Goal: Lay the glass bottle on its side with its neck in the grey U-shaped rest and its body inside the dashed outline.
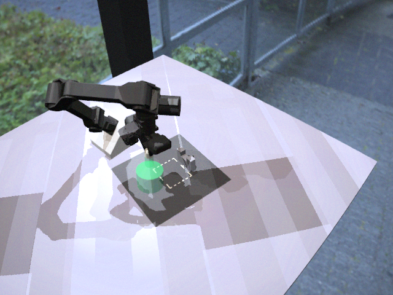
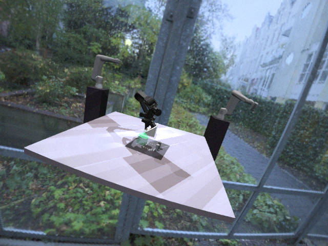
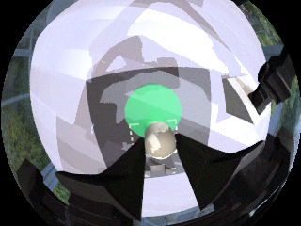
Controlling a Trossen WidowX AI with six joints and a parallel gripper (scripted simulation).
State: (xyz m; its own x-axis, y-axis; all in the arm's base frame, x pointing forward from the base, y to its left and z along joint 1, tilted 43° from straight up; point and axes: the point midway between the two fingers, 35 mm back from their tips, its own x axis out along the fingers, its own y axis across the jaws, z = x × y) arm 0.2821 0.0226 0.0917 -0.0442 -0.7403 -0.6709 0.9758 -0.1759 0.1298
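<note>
Right now my gripper tip is 150 mm above the mat, 60 mm to the right of it and 10 mm short of it. The rest, counted from my gripper tip: glass bottle: 50 mm below.
</note>
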